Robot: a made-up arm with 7 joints.
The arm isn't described. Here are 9 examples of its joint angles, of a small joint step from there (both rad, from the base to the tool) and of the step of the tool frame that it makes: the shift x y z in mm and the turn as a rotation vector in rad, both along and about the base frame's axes.
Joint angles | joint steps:
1: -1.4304 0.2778 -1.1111 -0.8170 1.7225 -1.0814 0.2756 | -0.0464 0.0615 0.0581 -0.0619 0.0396 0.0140 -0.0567
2: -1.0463 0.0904 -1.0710 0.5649 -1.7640 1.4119 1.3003 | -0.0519 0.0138 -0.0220 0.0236 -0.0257 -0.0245 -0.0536
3: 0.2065 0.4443 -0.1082 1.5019 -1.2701 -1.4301 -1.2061 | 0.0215 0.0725 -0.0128 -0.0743 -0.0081 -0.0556 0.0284
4: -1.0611 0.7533 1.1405 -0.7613 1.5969 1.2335 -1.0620 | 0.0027 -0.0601 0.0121 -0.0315 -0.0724 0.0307 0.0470
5: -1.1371 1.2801 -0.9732 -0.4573 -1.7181 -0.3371 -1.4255 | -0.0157 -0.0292 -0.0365 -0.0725 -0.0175 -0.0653 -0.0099
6: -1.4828 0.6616 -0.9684 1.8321 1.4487 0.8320 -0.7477 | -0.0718 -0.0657 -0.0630 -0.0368 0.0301 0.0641 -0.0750
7: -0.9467 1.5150 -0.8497 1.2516 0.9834 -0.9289 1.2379 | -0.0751 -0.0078 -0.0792 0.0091 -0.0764 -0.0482 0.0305
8: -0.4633 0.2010 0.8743 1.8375 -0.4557 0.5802 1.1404 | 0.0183 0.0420 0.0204 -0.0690 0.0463 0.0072 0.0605
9: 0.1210 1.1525 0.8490 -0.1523 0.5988 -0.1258 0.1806 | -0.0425 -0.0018 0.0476 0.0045 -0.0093 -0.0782 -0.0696
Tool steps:
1: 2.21 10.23 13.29 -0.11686 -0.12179 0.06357
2: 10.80 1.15 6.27 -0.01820 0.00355 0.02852
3: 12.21 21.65 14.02 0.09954 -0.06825 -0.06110
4: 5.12 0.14 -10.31 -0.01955 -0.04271 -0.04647
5: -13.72 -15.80 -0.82 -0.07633 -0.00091 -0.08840
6: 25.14 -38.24 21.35 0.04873 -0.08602 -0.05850
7: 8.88 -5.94 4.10 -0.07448 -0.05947 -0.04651
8: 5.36 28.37 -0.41 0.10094 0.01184 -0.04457
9: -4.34 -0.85 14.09 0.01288 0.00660 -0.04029
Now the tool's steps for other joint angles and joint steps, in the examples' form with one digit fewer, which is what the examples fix.
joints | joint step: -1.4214 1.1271 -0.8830 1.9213 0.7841 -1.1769 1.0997 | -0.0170 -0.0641 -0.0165 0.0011 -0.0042 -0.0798 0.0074
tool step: 19.2 -18.7 -7.7 -0.0617 0.0127 -0.1262
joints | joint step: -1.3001 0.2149 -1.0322 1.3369 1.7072 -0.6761 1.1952 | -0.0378 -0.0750 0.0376 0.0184 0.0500 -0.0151 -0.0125
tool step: 0.6 -30.3 8.0 -0.0044 -0.0082 -0.0588
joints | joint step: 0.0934 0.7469 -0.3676 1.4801 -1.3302 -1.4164 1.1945 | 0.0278 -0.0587 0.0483 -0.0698 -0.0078 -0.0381 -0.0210
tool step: -4.4 -19.4 -17.1 -0.0528 -0.0684 -0.0029
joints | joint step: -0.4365 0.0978 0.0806 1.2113 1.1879 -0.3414 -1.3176 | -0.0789 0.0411 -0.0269 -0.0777 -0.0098 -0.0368 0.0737
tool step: 47.6 5.7 26.0 0.0069 -0.2346 -0.0295
